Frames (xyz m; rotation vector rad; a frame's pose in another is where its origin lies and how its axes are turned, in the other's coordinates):
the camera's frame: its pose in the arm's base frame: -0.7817 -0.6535 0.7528 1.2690 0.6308 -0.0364
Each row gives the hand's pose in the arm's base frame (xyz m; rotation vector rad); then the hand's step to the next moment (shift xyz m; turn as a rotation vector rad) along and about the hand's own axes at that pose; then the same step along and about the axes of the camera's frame.
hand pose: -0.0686 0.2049 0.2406 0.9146 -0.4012 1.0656
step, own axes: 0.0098 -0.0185 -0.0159 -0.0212 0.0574 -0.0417
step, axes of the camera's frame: 0.0252 0.0021 -0.0073 -0.0387 -0.0254 -0.0578
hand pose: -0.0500 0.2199 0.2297 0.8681 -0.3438 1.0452
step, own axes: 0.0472 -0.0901 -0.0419 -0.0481 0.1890 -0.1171
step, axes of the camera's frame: 0.1091 0.0141 -0.0027 -0.1292 -0.0564 -0.1786
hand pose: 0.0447 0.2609 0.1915 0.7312 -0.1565 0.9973
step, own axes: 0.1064 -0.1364 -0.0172 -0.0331 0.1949 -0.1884
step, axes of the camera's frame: 0.1657 0.0446 0.0278 -0.1000 -0.0808 -0.2409
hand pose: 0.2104 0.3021 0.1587 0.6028 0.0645 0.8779
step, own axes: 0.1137 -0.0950 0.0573 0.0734 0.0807 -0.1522
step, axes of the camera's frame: 0.1252 0.0778 0.0592 0.0393 -0.0289 -0.1808
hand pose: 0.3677 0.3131 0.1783 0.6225 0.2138 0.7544
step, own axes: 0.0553 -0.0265 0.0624 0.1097 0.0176 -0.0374
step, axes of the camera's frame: 0.0482 0.0591 0.0429 0.0840 0.0390 -0.0719
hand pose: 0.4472 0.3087 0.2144 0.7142 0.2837 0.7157
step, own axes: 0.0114 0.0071 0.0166 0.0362 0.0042 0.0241
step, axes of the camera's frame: 0.0037 0.0205 0.0049 0.0249 0.0356 0.0047
